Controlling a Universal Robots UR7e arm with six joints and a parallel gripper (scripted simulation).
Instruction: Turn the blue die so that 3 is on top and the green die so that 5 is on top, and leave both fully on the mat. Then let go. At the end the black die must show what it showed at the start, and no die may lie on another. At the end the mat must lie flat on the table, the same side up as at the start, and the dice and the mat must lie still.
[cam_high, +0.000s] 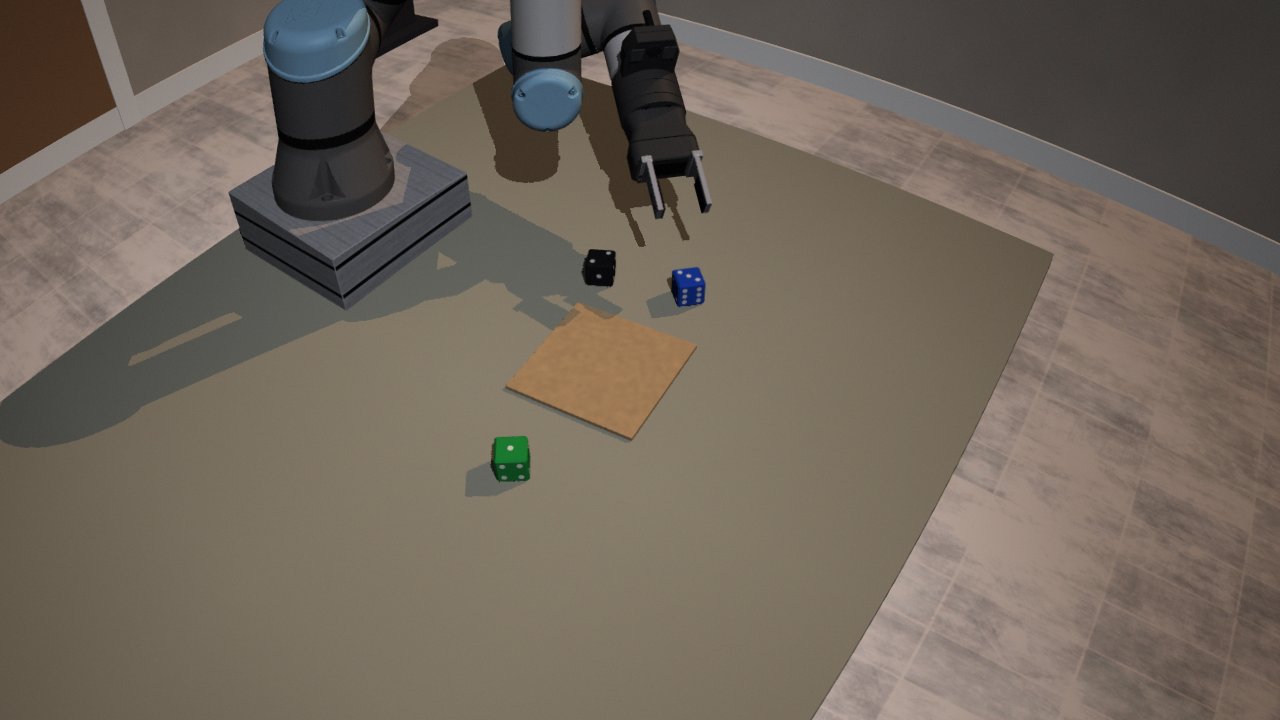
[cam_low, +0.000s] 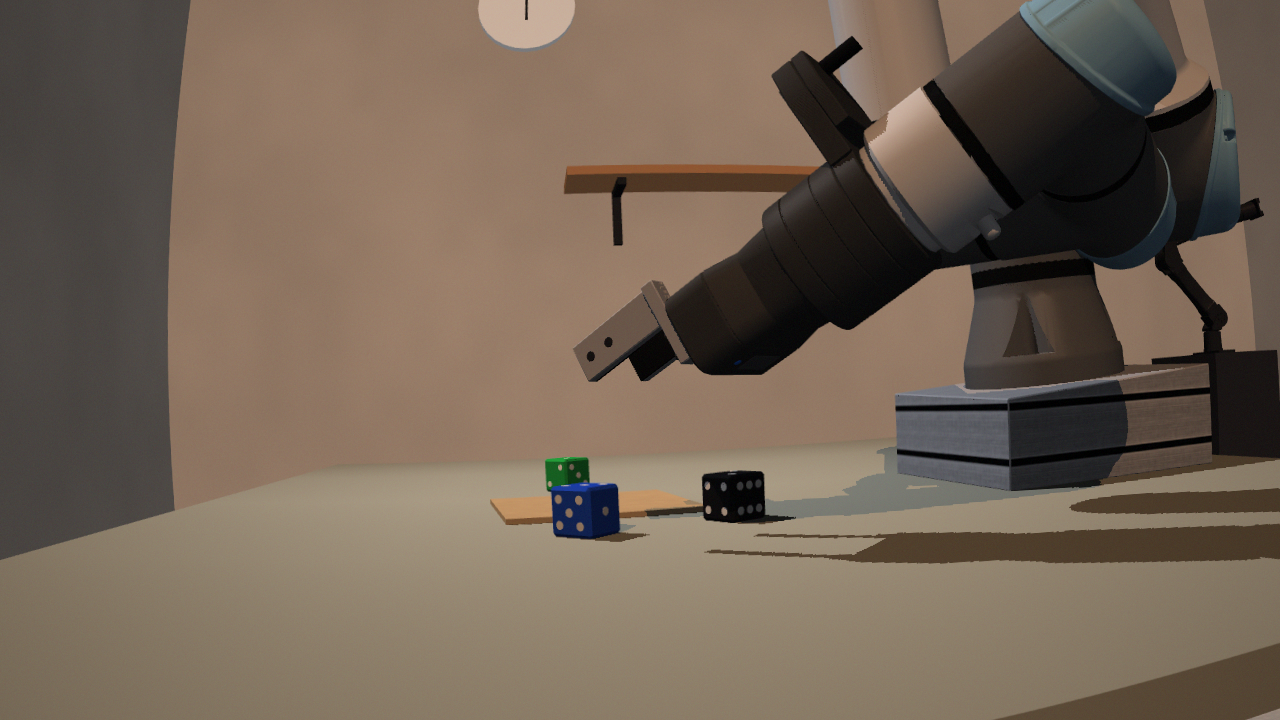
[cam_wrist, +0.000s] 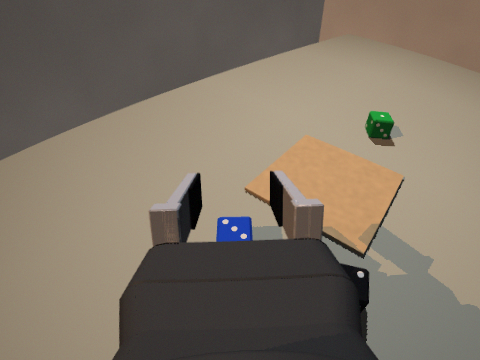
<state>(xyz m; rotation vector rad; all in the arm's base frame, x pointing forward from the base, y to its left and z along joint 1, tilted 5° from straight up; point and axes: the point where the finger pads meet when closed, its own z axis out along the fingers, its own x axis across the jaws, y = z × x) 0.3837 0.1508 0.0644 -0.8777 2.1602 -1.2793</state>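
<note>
Right now the blue die is 9 cm below my hand, 3 cm ahead of it and 2 cm to the right of it. Also, from my hand: green die 31 cm to the right, 9 cm below, 2 cm ahead; then brown mat 16 cm to the right, 11 cm below, 1 cm ahead; then black die 9 cm below, 7 cm behind, 5 cm to the right.
</note>
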